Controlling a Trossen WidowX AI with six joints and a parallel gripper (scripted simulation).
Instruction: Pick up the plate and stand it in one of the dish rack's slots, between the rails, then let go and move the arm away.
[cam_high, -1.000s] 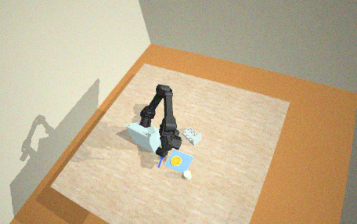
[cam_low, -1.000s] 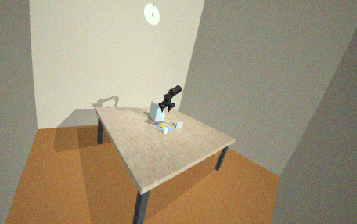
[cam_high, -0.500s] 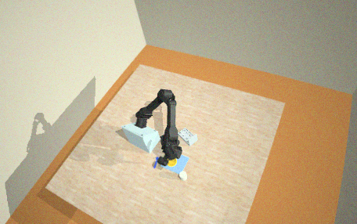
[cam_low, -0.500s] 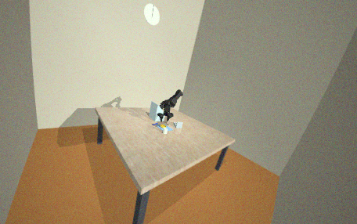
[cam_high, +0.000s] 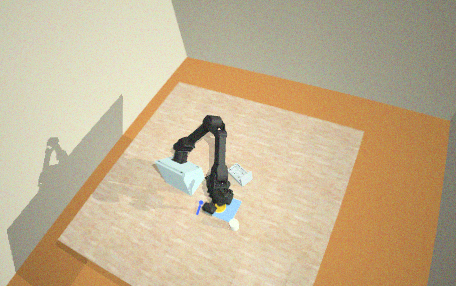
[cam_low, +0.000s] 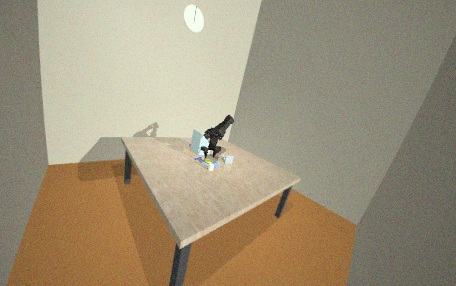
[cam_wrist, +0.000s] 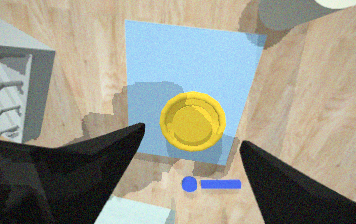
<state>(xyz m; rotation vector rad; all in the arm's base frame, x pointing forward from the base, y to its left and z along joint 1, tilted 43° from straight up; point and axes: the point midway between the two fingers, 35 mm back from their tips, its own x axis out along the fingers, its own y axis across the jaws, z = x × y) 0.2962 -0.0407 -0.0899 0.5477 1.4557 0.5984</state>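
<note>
Now: gripper tip 30 mm above the yellow plate. Also, from my gripper tip: white cup (120 mm ahead, 60 mm to the right, 30 mm below); blue spoon (100 mm behind, 50 mm below, 40 mm to the right); light blue mat (50 mm below, 10 mm to the left, 10 mm ahead).
</note>
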